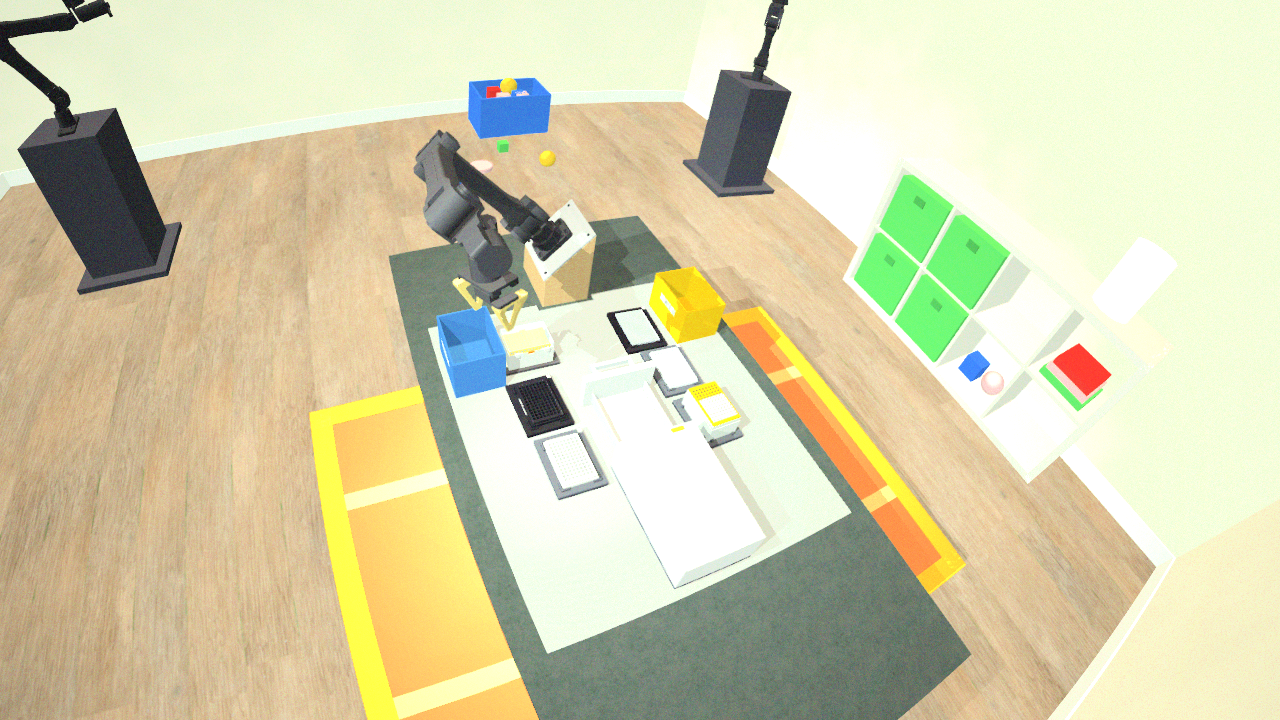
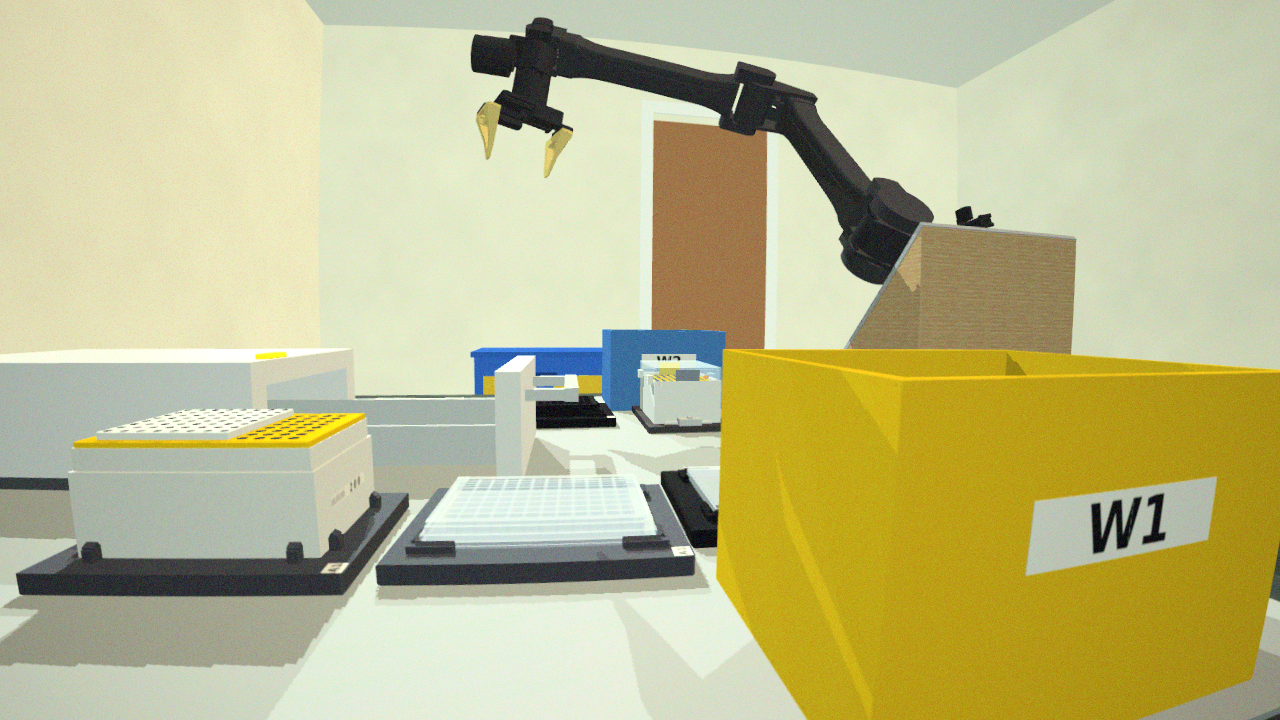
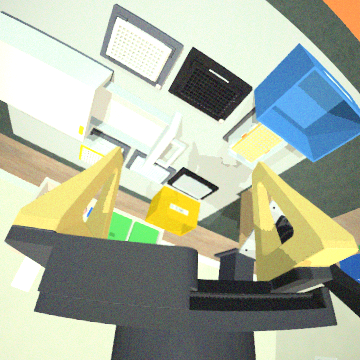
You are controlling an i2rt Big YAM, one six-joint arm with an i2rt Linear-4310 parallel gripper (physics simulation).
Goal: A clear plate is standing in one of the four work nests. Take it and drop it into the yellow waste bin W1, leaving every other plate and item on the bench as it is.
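Frame: origin at the arm's base, x right, y ahead, z up, level; centimetres.
Seen in the pictures: gripper, fingertip midpoint: (image 1: pixel 493 319) (image 2: pixel 517 168) (image 3: pixel 189 159); arm's base, origin of the base link: (image 1: pixel 553 240) (image 2: pixel 945 309) (image 3: pixel 279 233).
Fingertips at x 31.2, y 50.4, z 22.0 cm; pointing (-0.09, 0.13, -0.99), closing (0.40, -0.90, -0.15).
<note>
Offsets run from my fingertips to a thing's top centre.
A clear plate {dy -5.7, dx -50.4, dz -34.7 cm} (image 1: pixel 673 368) (image 2: pixel 541 508) (image 3: pixel 151 171) sits flat in a grey nest, beside a black nest {dy -22.8, dx -47.8, dz -35.5 cm} (image 1: pixel 652 346) (image 2: pixel 684 514) that holds a pale flat item {dy -22.8, dx -47.8, dz -35.4 cm} (image 1: pixel 636 327) (image 3: pixel 192 183). A white plate {dy +12.7, dx -13.4, dz -34.7 cm} (image 1: pixel 571 459) (image 3: pixel 138 50) sits in another grey nest and a black plate {dy -5.4, dx -12.4, dz -34.7 cm} (image 1: pixel 539 404) (image 3: pixel 205 91) in a black one. The yellow bin W1 {dy -23.7, dx -63.6, dz -25.3 cm} (image 1: pixel 687 308) (image 2: pixel 984 537) (image 3: pixel 165 210) stands past the black nest with the pale item. My gripper (image 1: pixel 494 317) (image 2: pixel 517 168) (image 3: pixel 189 159) is open and empty, high above the bench near the blue bin.
A blue bin {dy -23.0, dx +0.2, dz -25.3 cm} (image 1: pixel 471 358) (image 2: pixel 617 371) (image 3: pixel 305 110) stands beside a tip box {dy -22.5, dx -14.7, dz -29.6 cm} (image 1: pixel 528 346) (image 2: pixel 682 400) (image 3: pixel 257 143). A white machine {dy +33.0, dx -31.5, dz -26.7 cm} (image 1: pixel 689 501) (image 3: pixel 45 70) with an extended drawer lies mid-bench. A yellow-topped tip rack {dy +12.1, dx -51.2, dz -29.7 cm} (image 1: pixel 713 411) (image 2: pixel 214 492) stands beside the clear plate's nest.
</note>
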